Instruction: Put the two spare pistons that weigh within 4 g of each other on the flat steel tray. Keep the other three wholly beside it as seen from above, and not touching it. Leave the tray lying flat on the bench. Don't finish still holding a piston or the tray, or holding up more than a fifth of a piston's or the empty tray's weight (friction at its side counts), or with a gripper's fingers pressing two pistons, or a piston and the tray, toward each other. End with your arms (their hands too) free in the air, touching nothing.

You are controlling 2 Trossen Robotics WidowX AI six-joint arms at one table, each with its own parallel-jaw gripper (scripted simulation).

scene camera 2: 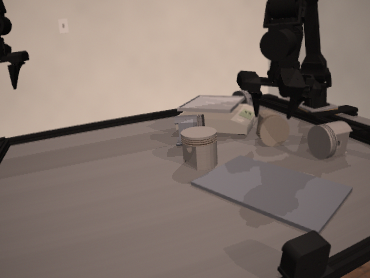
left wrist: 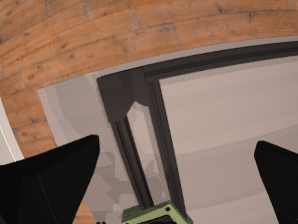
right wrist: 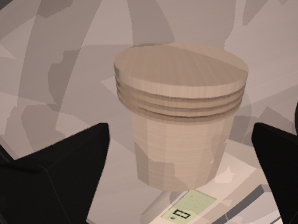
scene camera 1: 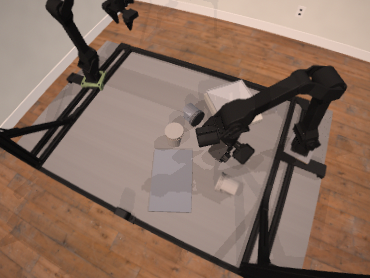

The pictures show: my left gripper, my right gripper and a tan piston.
My right gripper is seen too in the right wrist view and in scene camera 1.
